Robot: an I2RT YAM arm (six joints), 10 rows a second.
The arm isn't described. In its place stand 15 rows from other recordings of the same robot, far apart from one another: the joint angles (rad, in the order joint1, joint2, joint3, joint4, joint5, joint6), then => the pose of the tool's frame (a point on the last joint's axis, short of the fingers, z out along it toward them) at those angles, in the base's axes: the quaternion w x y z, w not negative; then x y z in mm.
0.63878 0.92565 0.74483 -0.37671 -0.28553 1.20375 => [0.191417, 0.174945, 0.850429, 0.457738, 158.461, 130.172, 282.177]
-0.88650 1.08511 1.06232 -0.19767 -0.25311 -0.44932 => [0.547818, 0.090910, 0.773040, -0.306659, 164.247, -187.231, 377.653]
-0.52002 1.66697 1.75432 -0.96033 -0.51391 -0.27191 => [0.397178, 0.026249, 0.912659, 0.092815, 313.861, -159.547, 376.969]
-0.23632 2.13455 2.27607 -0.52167 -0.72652 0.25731 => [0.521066, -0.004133, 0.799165, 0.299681, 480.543, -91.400, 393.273]
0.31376 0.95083 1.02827 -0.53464 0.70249 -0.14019 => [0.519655, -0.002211, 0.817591, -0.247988, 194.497, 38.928, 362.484]
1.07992 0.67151 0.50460 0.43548 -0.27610 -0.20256 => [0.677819, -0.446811, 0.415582, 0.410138, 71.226, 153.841, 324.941]
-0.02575 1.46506 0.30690 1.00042 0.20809 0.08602 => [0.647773, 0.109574, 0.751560, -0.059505, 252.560, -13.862, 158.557]
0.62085 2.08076 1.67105 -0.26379 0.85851 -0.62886 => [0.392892, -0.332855, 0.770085, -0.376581, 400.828, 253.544, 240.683]
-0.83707 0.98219 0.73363 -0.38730 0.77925 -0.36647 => [0.151668, 0.358974, 0.763144, -0.515505, 119.079, -169.427, 271.971]
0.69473 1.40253 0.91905 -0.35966 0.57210 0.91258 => [0.426789, 0.197280, 0.880338, 0.062744, 234.912, 170.668, 235.396]
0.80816 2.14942 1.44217 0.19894 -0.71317 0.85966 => [0.096132, -0.155983, 0.812227, 0.553818, 313.210, 361.518, 171.828]
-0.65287 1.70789 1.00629 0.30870 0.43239 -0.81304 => [0.283883, 0.053805, 0.819098, -0.495575, 292.916, -242.785, 222.013]
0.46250 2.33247 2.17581 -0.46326 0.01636 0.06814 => [0.443604, -0.170500, 0.872569, 0.113002, 485.995, 241.650, 261.922]
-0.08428 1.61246 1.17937 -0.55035 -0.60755 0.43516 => [0.222007, 0.150875, 0.904965, 0.330135, 336.281, -8.014, 242.983]
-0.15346 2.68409 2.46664 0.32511 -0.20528 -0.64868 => [0.708193, -0.236784, 0.625568, -0.225966, 611.100, -87.179, 247.539]
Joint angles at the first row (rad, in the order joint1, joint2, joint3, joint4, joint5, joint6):
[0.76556 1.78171 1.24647 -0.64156 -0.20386 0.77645]
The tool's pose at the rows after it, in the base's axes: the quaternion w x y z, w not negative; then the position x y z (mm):
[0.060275, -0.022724, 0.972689, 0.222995, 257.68, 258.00, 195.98]
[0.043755, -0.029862, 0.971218, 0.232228, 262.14, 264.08, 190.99]
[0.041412, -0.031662, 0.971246, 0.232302, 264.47, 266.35, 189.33]
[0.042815, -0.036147, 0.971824, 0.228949, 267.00, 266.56, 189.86]
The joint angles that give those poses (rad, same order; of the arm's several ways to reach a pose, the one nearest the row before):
[0.76242 1.80449 1.26482 -0.62988 -0.24413 0.76558]
[0.76239 1.84155 1.29192 -0.63152 -0.28274 0.75707]
[0.76210 1.85651 1.30499 -0.63348 -0.28686 0.75333]
[0.75820 1.86451 1.31874 -0.64460 -0.28328 0.73874]

